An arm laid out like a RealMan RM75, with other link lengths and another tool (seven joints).
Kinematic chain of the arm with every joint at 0, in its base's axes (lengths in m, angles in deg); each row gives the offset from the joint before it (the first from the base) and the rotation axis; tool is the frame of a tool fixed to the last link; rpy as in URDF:
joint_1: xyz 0 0 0.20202 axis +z
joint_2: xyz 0 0 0 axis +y
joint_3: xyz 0 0 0.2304 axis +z
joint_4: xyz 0 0 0 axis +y
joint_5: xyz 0 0 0.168 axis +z
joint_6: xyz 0 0 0 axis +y
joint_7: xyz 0 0 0.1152 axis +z
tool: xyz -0.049 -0.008 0.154 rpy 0 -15.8 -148.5
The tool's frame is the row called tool.
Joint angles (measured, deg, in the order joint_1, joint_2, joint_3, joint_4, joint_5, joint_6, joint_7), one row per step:
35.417 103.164 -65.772 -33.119 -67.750 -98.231 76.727
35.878 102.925 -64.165 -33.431 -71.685 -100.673 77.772
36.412 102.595 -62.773 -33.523 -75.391 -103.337 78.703
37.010 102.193 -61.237 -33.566 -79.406 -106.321 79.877
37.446 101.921 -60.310 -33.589 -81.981 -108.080 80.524
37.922 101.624 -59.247 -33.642 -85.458 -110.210 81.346
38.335 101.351 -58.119 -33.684 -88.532 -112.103 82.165
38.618 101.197 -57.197 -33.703 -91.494 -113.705 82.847
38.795 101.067 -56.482 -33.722 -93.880 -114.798 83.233
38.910 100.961 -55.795 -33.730 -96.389 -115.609 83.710
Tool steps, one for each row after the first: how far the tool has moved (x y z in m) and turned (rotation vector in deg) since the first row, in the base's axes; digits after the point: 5 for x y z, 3 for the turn. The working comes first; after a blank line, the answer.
Tool pose at each row, in the base's axes (x y z in m, rotation vector in deg; the steps are taken from these numbers as rounded here):
0.02385 0.34584 0.01840 -44.341 -137.934 10.614
0.02593 0.33653 0.01183 -44.352 -140.695 13.321
0.02859 0.32642 0.00592 -44.417 -143.374 16.395
0.03243 0.31553 0.00043 -44.900 -146.100 19.984
0.03530 0.30914 -0.00298 -45.288 -147.882 22.125
0.04043 0.30092 -0.00820 -46.232 -150.238 24.927
0.04522 0.29431 -0.01161 -47.307 -152.078 27.325
0.05077 0.28812 -0.01564 -48.681 -153.751 29.570
0.05584 0.28380 -0.01880 -49.862 -155.099 31.055
0.06195 0.28050 -0.02255 -51.586 -156.397 32.307

0.00208 -0.00931 -0.00657 -2.360 -2.129 1.354
0.00474 -0.01942 -0.01248 -4.951 -4.196 2.709
0.00858 -0.03031 -0.01797 -7.992 -6.419 3.896
0.01145 -0.03670 -0.02138 -9.839 -7.952 4.568
0.01658 -0.04492 -0.02660 -12.352 -10.139 5.165
0.02137 -0.05153 -0.03001 -14.524 -11.955 5.459
0.02692 -0.05772 -0.03404 -16.626 -13.741 5.494
0.03199 -0.06204 -0.03720 -18.107 -15.241 5.409
0.03810 -0.06534 -0.04095 -19.556 -16.875 4.936

